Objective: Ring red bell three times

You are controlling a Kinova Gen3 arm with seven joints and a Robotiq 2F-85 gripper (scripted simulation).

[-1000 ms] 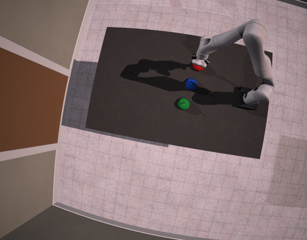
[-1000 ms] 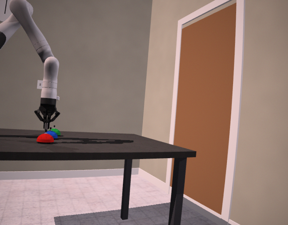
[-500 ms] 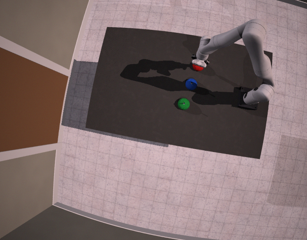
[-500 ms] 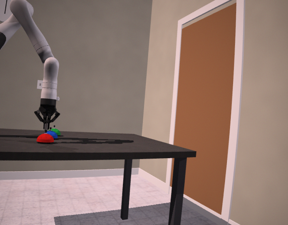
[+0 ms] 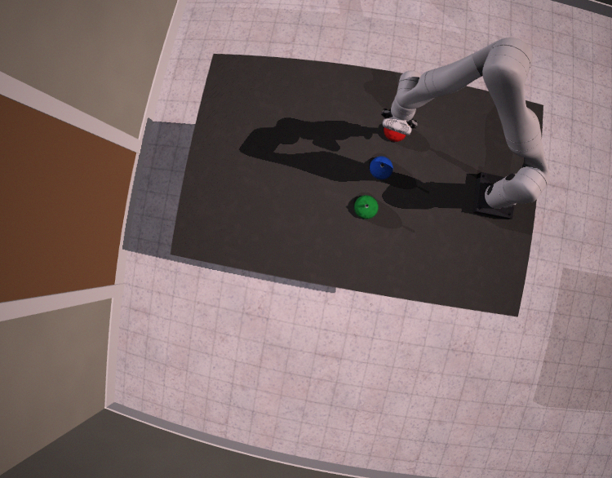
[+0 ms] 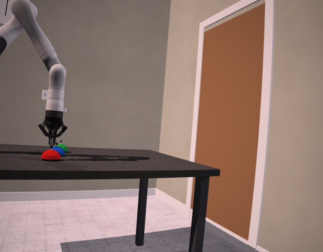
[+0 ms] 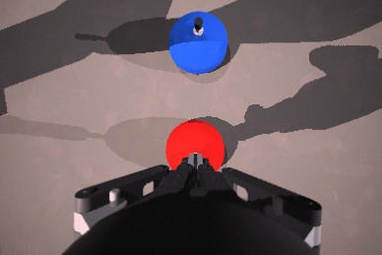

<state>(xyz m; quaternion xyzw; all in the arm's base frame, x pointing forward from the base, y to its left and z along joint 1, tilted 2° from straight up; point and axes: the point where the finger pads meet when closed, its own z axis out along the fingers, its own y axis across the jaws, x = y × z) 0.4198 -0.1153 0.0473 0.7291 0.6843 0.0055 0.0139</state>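
The red bell is 40 mm below my hand. The rest, counted from my hand: blue bell 150 mm to the left, 40 mm below, 10 mm ahead; green bell 300 mm to the left, 40 mm below, 20 mm ahead.
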